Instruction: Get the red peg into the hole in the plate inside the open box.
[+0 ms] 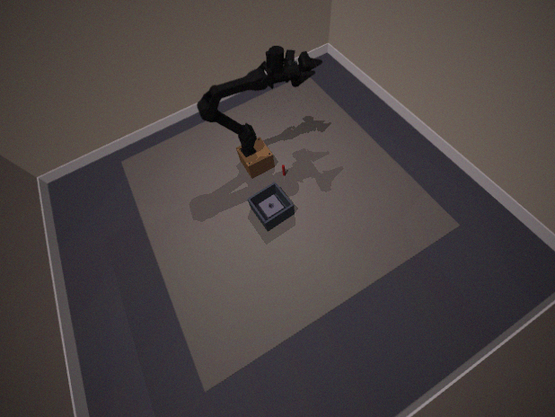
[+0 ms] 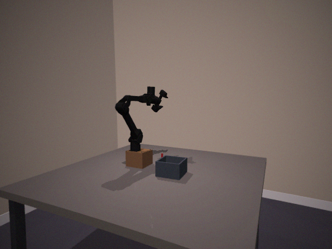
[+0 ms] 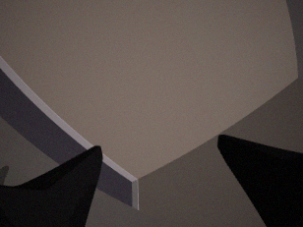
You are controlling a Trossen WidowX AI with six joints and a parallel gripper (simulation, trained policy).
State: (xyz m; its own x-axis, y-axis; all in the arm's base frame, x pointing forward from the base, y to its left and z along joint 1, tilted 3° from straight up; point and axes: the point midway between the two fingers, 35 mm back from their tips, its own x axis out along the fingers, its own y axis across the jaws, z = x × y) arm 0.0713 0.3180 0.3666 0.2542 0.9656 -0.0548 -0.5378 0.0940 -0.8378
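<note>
The red peg is 42 cm below my gripper tip, 27 cm to the right of it and 9 cm ahead of it. The rest, counted from my gripper tip: dark box 43 cm to the right, 43 cm below, 23 cm ahead; then light plate 43 cm to the right, 41 cm below, 23 cm ahead.
</note>
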